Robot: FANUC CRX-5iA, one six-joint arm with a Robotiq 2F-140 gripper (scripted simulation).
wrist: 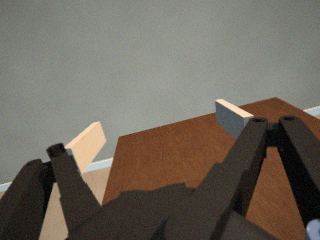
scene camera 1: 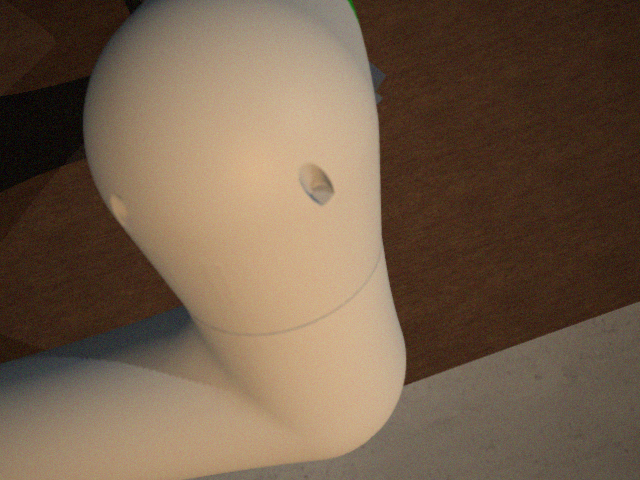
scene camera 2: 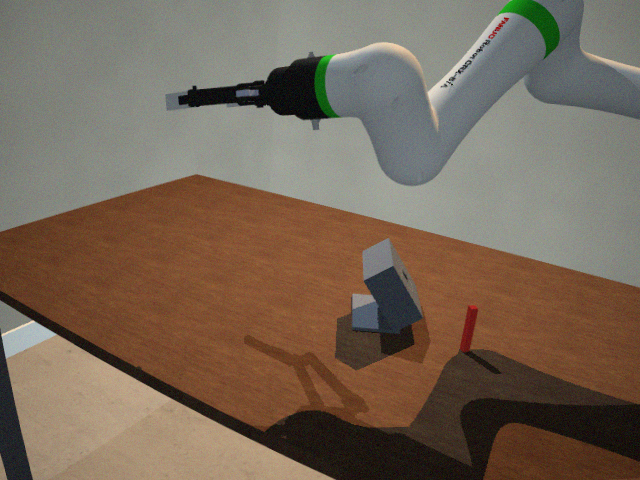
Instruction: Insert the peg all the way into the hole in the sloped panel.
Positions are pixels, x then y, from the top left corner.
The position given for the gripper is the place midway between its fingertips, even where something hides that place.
Labels:
gripper: wrist 158, 121; scene camera 2 199, 101; not seen in scene camera 1 (out of frame)

